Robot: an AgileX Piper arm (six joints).
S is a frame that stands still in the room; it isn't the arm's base.
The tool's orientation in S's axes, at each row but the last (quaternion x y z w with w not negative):
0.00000, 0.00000, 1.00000, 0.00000
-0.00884, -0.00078, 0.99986, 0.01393
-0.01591, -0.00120, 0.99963, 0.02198
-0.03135, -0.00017, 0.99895, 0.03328
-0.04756, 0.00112, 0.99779, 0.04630
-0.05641, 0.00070, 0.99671, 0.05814
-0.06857, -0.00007, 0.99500, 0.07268
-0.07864, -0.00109, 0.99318, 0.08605
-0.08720, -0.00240, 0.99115, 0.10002
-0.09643, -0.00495, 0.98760, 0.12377
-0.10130, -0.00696, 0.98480, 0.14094
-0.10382, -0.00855, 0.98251, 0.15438
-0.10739, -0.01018, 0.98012, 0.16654
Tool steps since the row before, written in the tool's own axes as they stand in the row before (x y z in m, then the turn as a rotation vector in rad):
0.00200, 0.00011, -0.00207, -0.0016, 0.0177, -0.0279
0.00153, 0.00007, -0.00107, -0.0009, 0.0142, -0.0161
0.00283, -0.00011, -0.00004, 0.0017, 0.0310, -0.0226
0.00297, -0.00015, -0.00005, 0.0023, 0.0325, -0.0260
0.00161, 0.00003, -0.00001, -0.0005, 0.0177, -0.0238
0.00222, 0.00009, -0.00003, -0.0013, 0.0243, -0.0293
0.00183, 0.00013, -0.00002, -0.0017, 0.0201, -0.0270
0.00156, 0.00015, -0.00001, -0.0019, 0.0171, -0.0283
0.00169, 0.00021, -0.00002, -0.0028, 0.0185, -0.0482
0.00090, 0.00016, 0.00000, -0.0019, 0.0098, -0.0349
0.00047, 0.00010, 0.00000, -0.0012, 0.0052, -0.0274
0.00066, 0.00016, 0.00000, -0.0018, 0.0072, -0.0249
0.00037, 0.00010, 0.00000, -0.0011, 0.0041, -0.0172
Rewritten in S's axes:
-0.00200, -0.00011, -0.00207, 0.0016, -0.0177, -0.0279
-0.00151, -0.00003, -0.00110, 0.0008, -0.0142, -0.0161
-0.00282, 0.00023, -0.00013, -0.0023, -0.0309, -0.0227
-0.00294, 0.00035, -0.00024, -0.0028, -0.0323, -0.0262
-0.00160, 0.00012, -0.00016, 0.0011, -0.0178, -0.0237
-0.00220, 0.00017, -0.00028, 0.0018, -0.0245, -0.0291
-0.00181, 0.00014, -0.00027, 0.0024, -0.0204, -0.0267
-0.00154, 0.00012, -0.00026, 0.0034, -0.0175, -0.0279
-0.00167, 0.00013, -0.00032, 0.0074, -0.0193, -0.0474
-0.00089, 0.00007, -0.00018, 0.0061, -0.0105, -0.0342
-0.00047, 0.00004, -0.00010, 0.0052, -0.0057, -0.0268
-0.00066, 0.00005, -0.00014, 0.0046, -0.0078, -0.0243
-0.00037, 0.00003, -0.00008, 0.0034, -0.0045, -0.0168

